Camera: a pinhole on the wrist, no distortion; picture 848 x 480 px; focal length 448.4 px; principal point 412.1 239.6 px. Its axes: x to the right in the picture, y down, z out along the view. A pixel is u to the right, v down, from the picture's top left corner.
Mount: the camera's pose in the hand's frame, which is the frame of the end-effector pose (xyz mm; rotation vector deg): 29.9 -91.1 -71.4 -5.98 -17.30 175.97
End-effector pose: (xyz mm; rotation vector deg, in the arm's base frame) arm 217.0 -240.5 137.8 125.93 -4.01 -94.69
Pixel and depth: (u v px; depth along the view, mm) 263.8 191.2 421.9
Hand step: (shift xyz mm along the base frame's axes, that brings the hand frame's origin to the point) -318.3 -10.7 -256.4
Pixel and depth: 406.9 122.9 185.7
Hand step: -120.7 35.0 -73.2
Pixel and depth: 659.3 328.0 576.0
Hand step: -577.6 237.2 103.2
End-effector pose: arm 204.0 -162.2 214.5 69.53 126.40 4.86
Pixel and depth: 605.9 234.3 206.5
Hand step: 5.1 -157.6 -107.4
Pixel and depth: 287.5 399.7 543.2
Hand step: -112.8 -222.6 -545.1
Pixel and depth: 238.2 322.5 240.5
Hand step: -92.6 -63.3 -242.6
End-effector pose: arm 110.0 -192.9 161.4 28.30 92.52 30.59
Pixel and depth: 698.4 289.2 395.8
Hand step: 314.9 -290.8 56.4
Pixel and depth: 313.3 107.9 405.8
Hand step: 342.0 30.9 -142.2
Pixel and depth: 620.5 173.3 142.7
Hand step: 71.8 -98.4 -26.7
